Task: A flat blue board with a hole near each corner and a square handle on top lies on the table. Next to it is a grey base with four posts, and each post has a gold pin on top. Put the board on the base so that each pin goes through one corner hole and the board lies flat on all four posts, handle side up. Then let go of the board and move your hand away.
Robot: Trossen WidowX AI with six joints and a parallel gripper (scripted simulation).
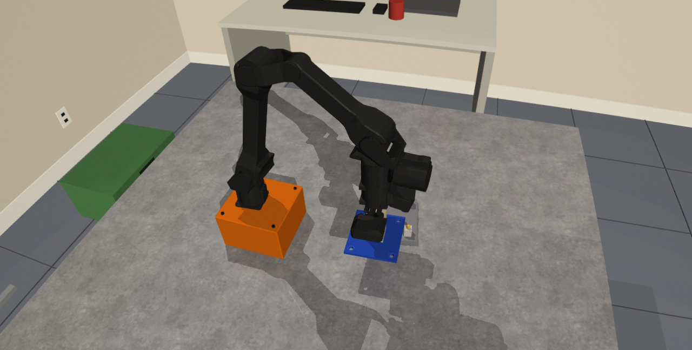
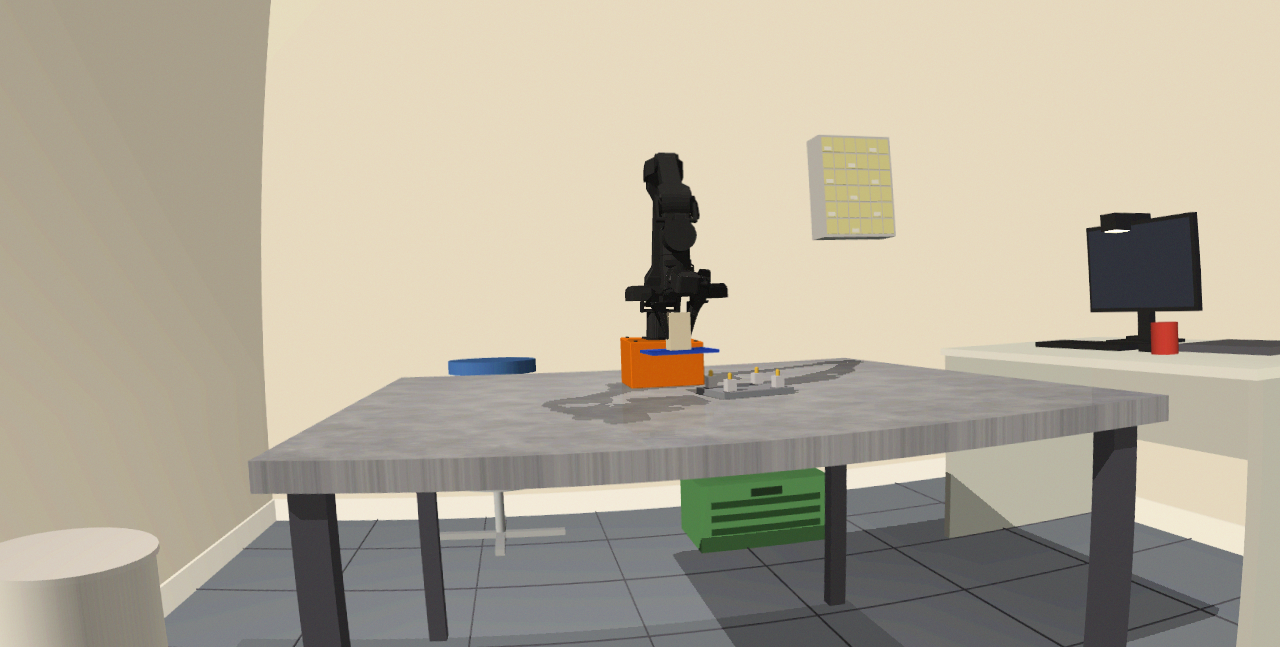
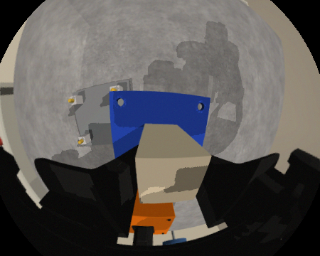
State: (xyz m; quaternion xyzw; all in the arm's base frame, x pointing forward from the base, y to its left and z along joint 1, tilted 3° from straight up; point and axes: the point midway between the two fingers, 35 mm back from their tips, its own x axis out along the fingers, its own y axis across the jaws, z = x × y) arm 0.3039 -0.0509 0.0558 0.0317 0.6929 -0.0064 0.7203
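Right now the grey base is 12 cm to the left of my gripper tip, 10 cm below it and 2 cm ahead of it. Also, from my gripper tip: blue board (right at my gripper tip).
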